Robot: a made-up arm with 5 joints.
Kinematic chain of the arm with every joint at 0, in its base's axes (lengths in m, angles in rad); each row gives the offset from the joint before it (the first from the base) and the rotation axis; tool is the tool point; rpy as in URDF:
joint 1: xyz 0 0 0.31 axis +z
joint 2: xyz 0 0 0 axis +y
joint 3: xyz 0.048 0 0.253 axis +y
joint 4: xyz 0.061 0 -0.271 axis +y
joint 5: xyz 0.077 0 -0.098 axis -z
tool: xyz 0 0 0 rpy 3.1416 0 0
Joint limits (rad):
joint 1: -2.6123..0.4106
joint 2: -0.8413..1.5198
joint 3: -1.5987..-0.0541
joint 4: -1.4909..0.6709
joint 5: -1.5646..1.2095
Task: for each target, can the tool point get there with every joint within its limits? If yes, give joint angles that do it. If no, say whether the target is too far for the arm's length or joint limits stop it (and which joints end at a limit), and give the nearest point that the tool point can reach.
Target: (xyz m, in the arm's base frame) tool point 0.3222 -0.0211 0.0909
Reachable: yes | joints -0.0654 0.7995 -0.6348 -0.3326 -0.9908
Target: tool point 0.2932 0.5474 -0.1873
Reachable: no: too far | nearest point 0.3785 0.1648 -0.0895 | short by 0.404 m
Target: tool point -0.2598 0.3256 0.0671
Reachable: no: joint limits stop it (at a limit: joint 2, joint 3) | nearest point -0.0796 0.0998 0.1511 | short by 0.301 m
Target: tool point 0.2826 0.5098 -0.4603
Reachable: no: too far | nearest point 0.3341 0.1455 -0.1123 | short by 0.506 m
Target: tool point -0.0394 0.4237 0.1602
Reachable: no: joint limits stop it (at a limit: joint 2, joint 3, joint 4) | nearest point -0.0122 0.1314 0.1734 | short by 0.294 m
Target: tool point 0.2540 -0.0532 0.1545
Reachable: yes | joints -0.2065 0.5967 -0.2648 -0.7187 -0.5576
